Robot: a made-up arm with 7 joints. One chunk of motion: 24 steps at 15 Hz.
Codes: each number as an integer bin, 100 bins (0 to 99) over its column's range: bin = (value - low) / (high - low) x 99, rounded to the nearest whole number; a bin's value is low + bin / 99 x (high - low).
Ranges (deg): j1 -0.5..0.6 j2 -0.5..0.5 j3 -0.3..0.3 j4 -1..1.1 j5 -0.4..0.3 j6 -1.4..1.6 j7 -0.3..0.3
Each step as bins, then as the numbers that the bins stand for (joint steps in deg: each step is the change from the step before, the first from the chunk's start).
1 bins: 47 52 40 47 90 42 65
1 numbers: 0.022 0.025 -0.058 -0.003 0.236 -0.127 0.094
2 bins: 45 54 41 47 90 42 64
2 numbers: 0.000 0.045 -0.052 -0.003 0.236 -0.127 0.088
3 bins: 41 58 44 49 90 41 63
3 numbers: -0.044 0.086 -0.033 0.039 0.236 -0.158 0.082
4 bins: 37 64 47 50 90 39 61
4 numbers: -0.089 0.146 -0.015 0.061 0.236 -0.218 0.070
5 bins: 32 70 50 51 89 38 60
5 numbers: -0.144 0.207 0.003 0.082 0.229 -0.248 0.064
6 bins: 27 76 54 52 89 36 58
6 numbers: -0.200 0.268 0.027 0.103 0.229 -0.309 0.052
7 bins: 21 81 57 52 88 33 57
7 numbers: -0.267 0.318 0.045 0.103 0.222 -0.400 0.045
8 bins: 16 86 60 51 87 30 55
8 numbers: -0.322 0.369 0.064 0.082 0.215 -0.491 0.033
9 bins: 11 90 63 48 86 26 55
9 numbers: -0.378 0.409 0.082 0.018 0.208 -0.612 0.033
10 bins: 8 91 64 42 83 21 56
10 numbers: -0.411 0.419 0.088 -0.109 0.187 -0.764 0.039
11 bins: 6 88 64 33 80 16 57
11 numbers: -0.433 0.389 0.088 -0.300 0.166 -0.915 0.045
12 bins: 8 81 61 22 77 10 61
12 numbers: -0.411 0.318 0.070 -0.533 0.144 -1.097 0.070
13 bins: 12 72 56 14 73 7 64
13 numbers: -0.367 0.227 0.039 -0.703 0.116 -1.188 0.088
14 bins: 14 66 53 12 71 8 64
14 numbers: -0.344 0.167 0.021 -0.745 0.102 -1.158 0.088
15 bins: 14 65 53 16 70 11 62
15 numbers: -0.344 0.157 0.021 -0.661 0.095 -1.067 0.076
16 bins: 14 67 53 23 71 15 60
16 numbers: -0.344 0.177 0.021 -0.512 0.102 -0.945 0.064
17 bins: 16 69 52 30 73 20 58
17 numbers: -0.322 0.197 0.015 -0.364 0.116 -0.794 0.052
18 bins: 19 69 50 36 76 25 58
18 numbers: -0.289 0.197 0.003 -0.236 0.137 -0.642 0.052
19 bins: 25 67 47 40 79 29 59
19 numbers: -0.222 0.177 -0.015 -0.152 0.159 -0.521 0.058
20 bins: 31 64 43 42 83 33 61
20 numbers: -0.156 0.146 -0.039 -0.109 0.187 -0.400 0.070
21 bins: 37 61 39 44 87 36 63
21 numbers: -0.089 0.116 -0.064 -0.067 0.215 -0.309 0.082
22 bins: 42 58 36 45 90 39 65
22 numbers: -0.033 0.086 -0.082 -0.045 0.236 -0.218 0.094
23 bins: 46 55 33 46 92 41 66
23 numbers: 0.011 0.056 -0.100 -0.024 0.251 -0.158 0.100
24 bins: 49 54 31 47 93 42 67
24 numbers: 0.044 0.045 -0.112 -0.003 0.258 -0.127 0.106
